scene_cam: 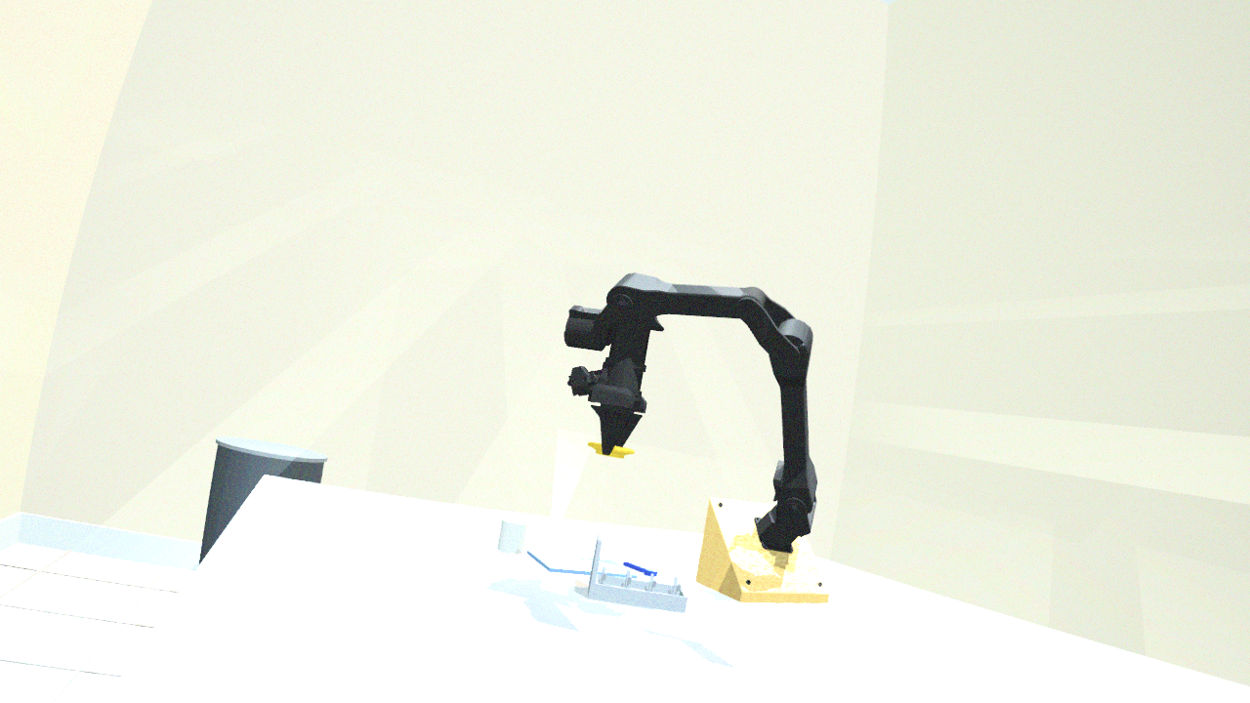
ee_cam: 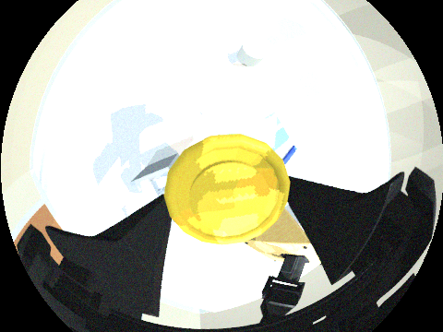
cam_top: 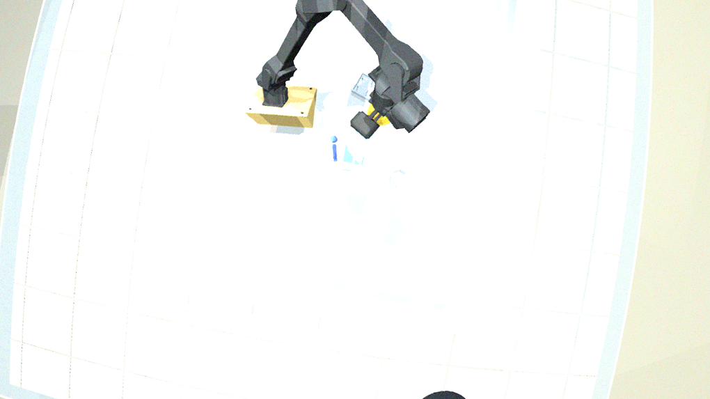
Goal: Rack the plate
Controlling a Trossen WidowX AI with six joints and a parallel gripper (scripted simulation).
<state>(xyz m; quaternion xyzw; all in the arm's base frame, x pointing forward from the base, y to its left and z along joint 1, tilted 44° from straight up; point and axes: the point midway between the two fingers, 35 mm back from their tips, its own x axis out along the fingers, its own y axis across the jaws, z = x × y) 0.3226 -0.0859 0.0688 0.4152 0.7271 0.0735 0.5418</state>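
Right now the pale grey dish rack is 17 cm below my gripper tip, 12 cm to the left of it and 2 cm behind it. From my gripper tip the other things lie so: white cup: 17 cm below, 15 cm to the right, 9 cm ahead; blue spoon: 19 cm below, 12 cm behind, 8 cm to the right; yellow plate: 1 cm above.
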